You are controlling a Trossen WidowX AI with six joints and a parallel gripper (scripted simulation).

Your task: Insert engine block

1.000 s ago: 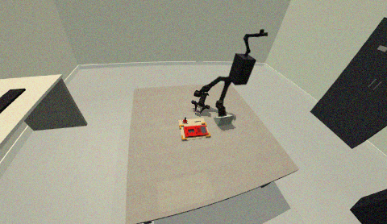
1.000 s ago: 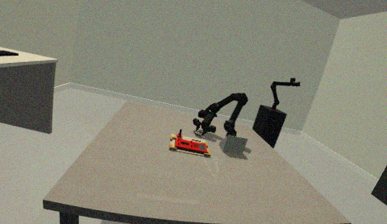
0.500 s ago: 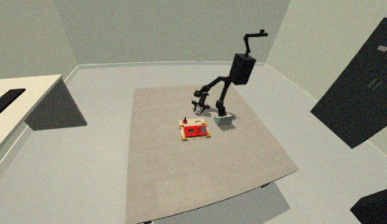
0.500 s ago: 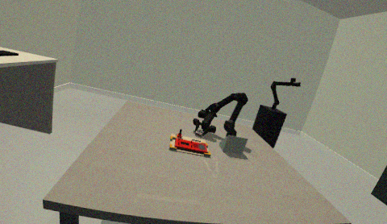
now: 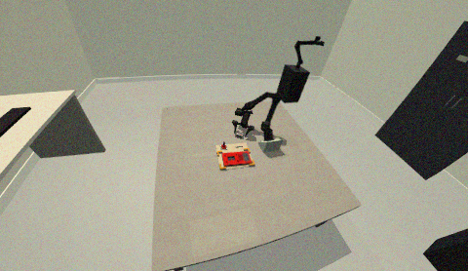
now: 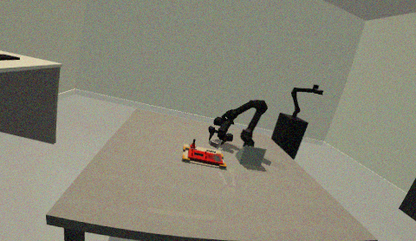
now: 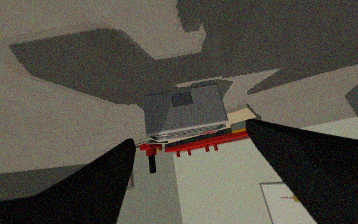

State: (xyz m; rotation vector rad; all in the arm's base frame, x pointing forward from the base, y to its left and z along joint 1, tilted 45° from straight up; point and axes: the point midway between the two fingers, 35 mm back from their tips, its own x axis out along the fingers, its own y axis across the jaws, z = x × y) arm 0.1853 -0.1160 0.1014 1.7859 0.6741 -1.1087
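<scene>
My gripper tip is 1 cm past the engine block, 1 cm to the left of it and 2 cm above it.
</scene>
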